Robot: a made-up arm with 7 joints. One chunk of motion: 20 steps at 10 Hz.
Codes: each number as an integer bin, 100 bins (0 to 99) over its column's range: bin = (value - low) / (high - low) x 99, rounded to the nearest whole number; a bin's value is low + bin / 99 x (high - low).
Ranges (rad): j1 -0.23..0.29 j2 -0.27..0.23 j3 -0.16..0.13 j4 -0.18..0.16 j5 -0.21..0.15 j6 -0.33..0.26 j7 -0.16..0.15
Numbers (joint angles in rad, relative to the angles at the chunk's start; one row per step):
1: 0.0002 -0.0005 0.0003 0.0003 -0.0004 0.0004 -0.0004
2: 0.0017 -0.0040 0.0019 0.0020 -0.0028 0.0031 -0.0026
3: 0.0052 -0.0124 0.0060 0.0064 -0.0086 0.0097 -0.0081
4: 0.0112 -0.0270 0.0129 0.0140 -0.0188 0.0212 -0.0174
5: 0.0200 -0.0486 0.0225 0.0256 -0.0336 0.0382 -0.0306
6: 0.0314 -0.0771 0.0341 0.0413 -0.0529 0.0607 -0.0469
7: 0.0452 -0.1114 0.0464 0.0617 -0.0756 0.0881 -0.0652
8: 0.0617 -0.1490 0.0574 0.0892 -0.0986 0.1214 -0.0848
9: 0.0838 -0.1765 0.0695 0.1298 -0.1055 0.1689 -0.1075
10: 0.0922 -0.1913 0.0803 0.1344 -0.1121 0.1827 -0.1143
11: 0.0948 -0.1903 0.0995 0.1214 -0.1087 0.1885 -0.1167
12: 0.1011 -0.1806 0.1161 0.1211 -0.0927 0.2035 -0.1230
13: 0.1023 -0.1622 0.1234 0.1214 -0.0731 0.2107 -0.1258
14: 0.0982 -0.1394 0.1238 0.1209 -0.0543 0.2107 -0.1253
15: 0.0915 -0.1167 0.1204 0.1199 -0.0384 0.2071 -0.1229
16: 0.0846 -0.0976 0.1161 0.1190 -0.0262 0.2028 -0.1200
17: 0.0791 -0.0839 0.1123 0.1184 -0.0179 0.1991 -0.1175
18: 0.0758 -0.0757 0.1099 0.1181 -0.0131 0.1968 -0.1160
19: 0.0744 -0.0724 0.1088 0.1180 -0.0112 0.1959 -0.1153
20: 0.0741 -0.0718 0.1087 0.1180 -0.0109 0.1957 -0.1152
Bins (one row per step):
1: 44 53 55 52 58 55 51
2: 44 53 55 53 57 56 50
3: 45 51 57 54 55 57 49
4: 46 48 59 56 53 59 46
5: 48 44 62 60 49 62 41
6: 50 38 66 64 43 66 36
7: 52 31 70 70 37 70 30
8: 56 24 74 78 31 76 24
9: 60 19 78 90 29 84 17
10: 61 16 82 92 27 86 15
11: 62 16 89 88 28 87 14
12: 63 18 94 88 32 90 12
13: 63 21 97 88 38 91 11
14: 62 26 97 88 43 91 11
15: 61 30 96 87 47 90 12
16: 60 34 94 87 51 89 13
17: 59 37 93 87 53 89 14
18: 58 38 92 87 54 88 14
19: 58 39 92 87 55 88 14
20: 58 39 92 87 55 88 14

